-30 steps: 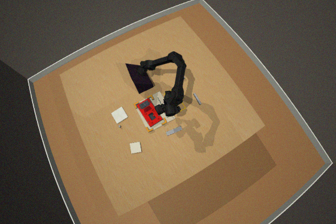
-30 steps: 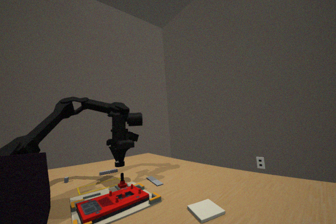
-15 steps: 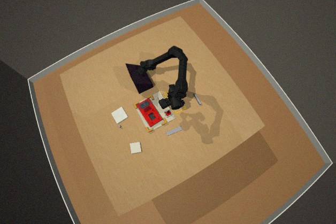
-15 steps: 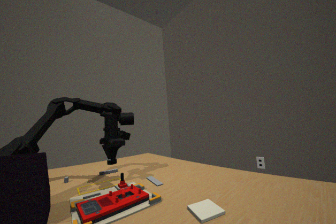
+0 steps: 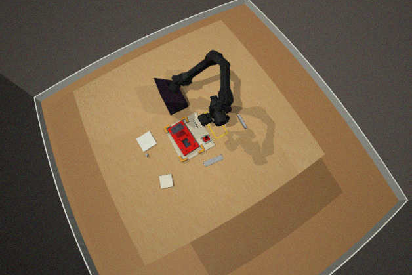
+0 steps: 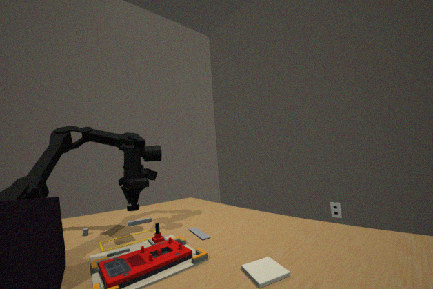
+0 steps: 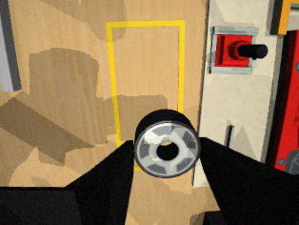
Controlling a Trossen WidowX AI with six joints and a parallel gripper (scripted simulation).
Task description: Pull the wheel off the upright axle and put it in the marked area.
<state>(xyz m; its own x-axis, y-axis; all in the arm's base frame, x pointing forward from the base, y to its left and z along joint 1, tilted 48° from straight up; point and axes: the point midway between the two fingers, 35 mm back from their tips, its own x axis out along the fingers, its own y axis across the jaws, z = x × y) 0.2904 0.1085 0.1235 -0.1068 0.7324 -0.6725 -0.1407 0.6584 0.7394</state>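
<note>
The upright axle lies 80 mm to the right of my gripper tip, 70 mm below it and 60 mm ahead of it. From my gripper tip the other things lie so: small grey block 160 mm behind, 150 mm to the left, 100 mm below; wheel right at my gripper tip.
</note>
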